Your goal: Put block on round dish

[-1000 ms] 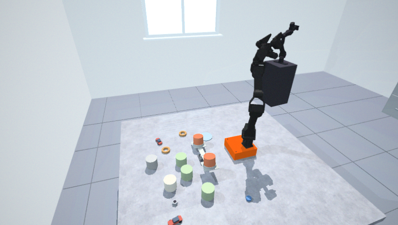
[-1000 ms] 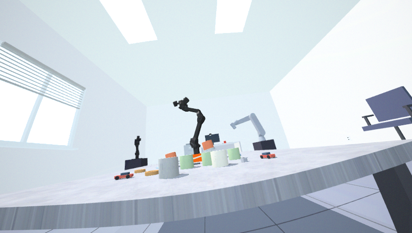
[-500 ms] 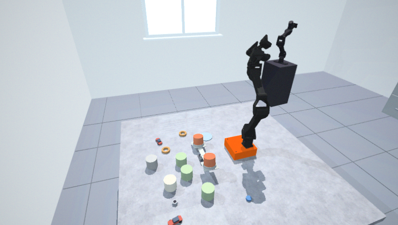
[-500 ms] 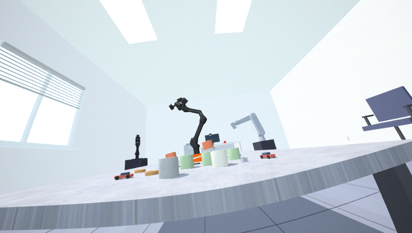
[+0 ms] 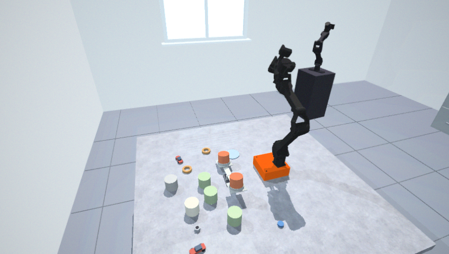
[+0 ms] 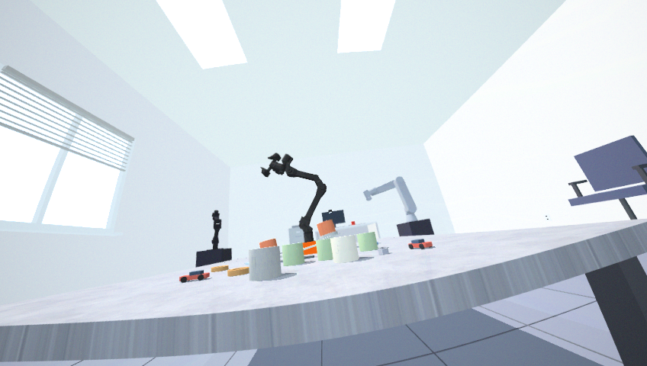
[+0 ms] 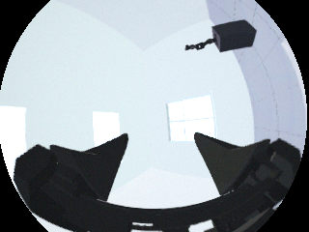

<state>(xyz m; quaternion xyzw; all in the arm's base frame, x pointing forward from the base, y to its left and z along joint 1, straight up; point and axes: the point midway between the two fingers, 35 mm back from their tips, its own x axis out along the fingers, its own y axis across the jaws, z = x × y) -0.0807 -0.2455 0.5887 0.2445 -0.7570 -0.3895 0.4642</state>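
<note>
Right now the small pale block is 630 mm below my gripper tip, 390 mm ahead of it and 90 mm to the left of it. From my gripper tip the other things lie so: blue disc 660 mm below, 600 mm to the left, 300 mm ahead; then small balance 630 mm below, 410 mm ahead, 230 mm to the left; then pale blue round dish 660 mm below, 290 mm ahead, 10 mm to the left.
</note>
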